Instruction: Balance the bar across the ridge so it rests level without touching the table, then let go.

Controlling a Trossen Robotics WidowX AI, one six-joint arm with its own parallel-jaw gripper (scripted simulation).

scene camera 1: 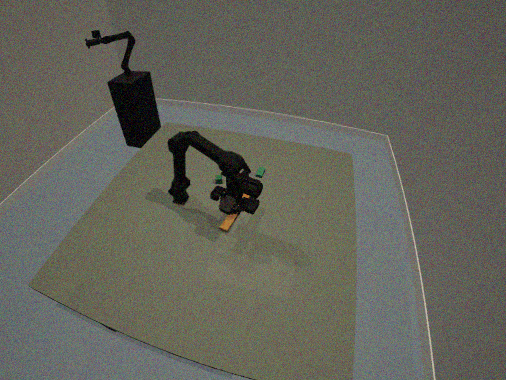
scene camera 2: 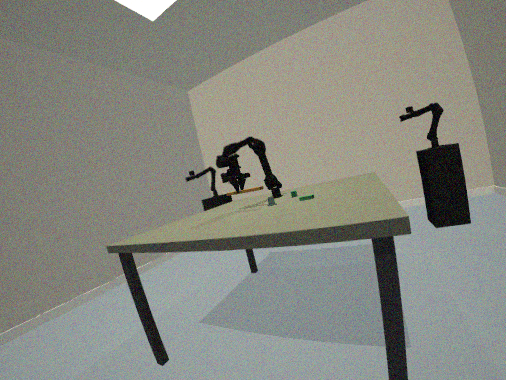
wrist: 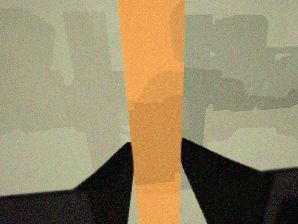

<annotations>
My gripper (scene camera 1: 234,213) carries an orange bar (wrist: 153,45).
</annotations>
